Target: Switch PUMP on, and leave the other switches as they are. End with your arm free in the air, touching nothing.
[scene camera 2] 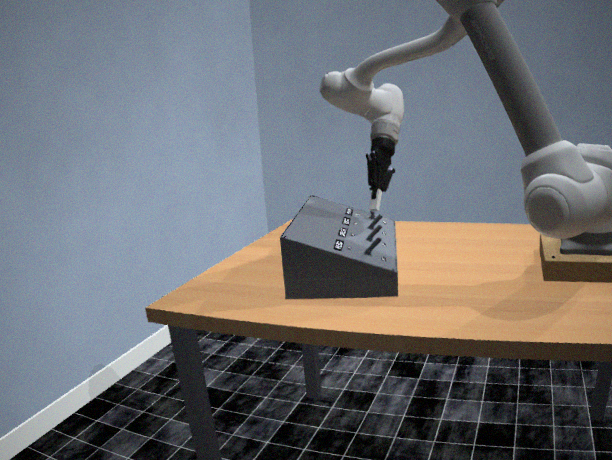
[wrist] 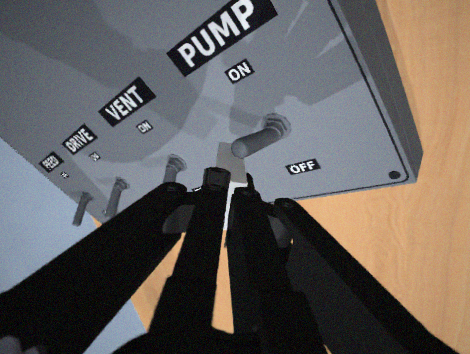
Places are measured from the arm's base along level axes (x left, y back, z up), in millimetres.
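Pixels of known places: gripper, fingertip midpoint: (scene camera 2: 374, 210) (wrist: 227, 162); arm's base at its link origin: (scene camera 2: 590, 245).
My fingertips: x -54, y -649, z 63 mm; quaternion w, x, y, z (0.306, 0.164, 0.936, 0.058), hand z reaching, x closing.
Ahead of a thing's pixels: the offset from my fingertips to its top centre. "pt": to the spot under its first point. Level surfaces: height alone.
A grey sloped switch box (scene camera 2: 340, 270) (wrist: 210, 100) stands on the table. In the wrist view, the PUMP lever @(dy -14, dx -25, dz +18 mm) (wrist: 257, 140) sticks out toward the lower left, between its ON label @(pt dy -57, dx -12, dz -16 mm) (wrist: 239, 71) and OFF label @(pt dy +19, dx -35, dz -44 mm) (wrist: 302, 166); its exact tilt is hard to tell. The VENT lever @(dy +34, dx +86, dz +9 mm) (wrist: 171, 172) is partly hidden by my fingers; the DRIVE lever @(dy +69, dx +201, dz +9 mm) (wrist: 113, 199) and a fourth lever @(dy +104, dx +316, dz +9 mm) (wrist: 81, 210) are farther left. My gripper (scene camera 2: 375, 204) (wrist: 227, 162) is shut and empty. Its pale fingertips are right at the PUMP lever's free end, partly behind it; contact cannot be told.
The other three levers stand in a row on the box's near side in the scene view. The wooden table @(dz -117 mm) (scene camera 2: 465, 295) carries the box and the robot's base plate (scene camera 2: 570, 270) at the right. Blue walls (scene camera 2: 125, 125) stand at the left and behind.
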